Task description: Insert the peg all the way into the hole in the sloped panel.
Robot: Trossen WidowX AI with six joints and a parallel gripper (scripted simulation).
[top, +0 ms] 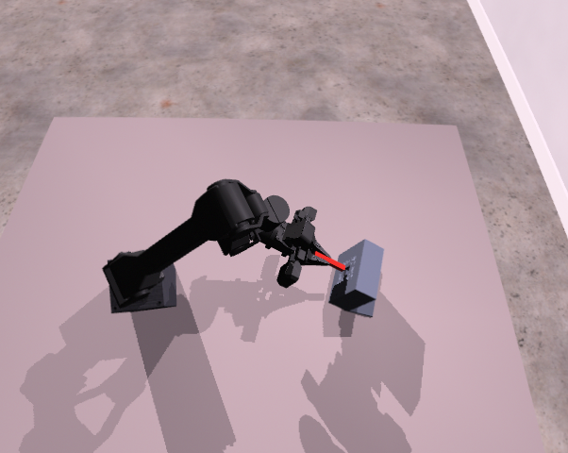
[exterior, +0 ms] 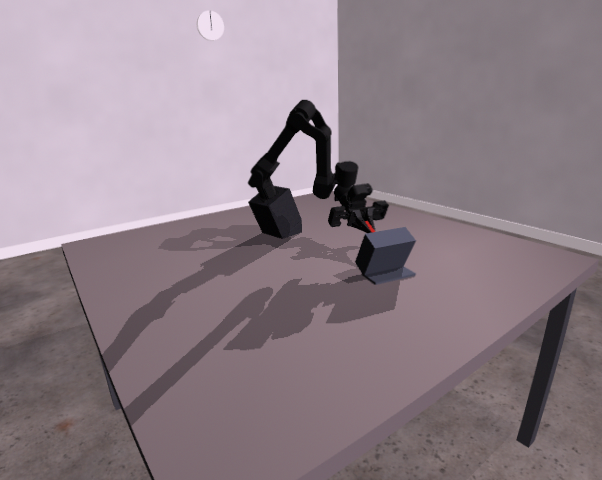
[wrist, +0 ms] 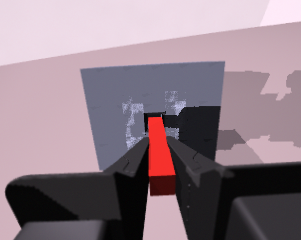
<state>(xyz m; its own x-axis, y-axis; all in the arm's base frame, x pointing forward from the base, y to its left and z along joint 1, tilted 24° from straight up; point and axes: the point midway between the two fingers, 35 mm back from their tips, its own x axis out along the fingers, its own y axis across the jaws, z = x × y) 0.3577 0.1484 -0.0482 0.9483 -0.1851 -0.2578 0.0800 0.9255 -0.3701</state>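
Now: the thin flat foot plate 120 mm ahead of my hand, 10 mm to the right of it and 110 mm below it. From my hand the other things lie so: red peg 30 mm ahead, 10 mm below.
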